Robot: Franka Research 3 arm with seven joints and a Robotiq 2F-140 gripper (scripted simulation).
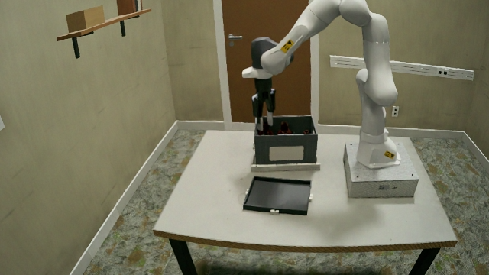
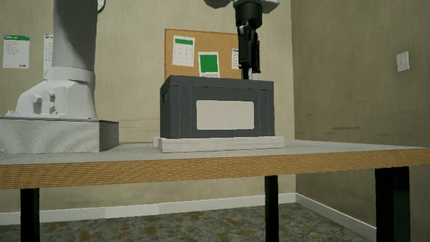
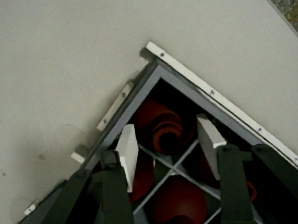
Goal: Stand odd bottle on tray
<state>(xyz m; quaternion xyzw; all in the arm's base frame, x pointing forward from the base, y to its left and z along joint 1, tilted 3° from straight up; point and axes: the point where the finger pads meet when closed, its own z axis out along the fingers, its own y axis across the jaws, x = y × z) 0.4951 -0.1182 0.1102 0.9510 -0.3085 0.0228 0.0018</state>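
The dark grey crate is 100 mm behind my hand, 30 mm to the left of it and 90 mm below it. The rest, counted from my hand: dark tray (110 mm behind, 320 mm to the left, 160 mm below).
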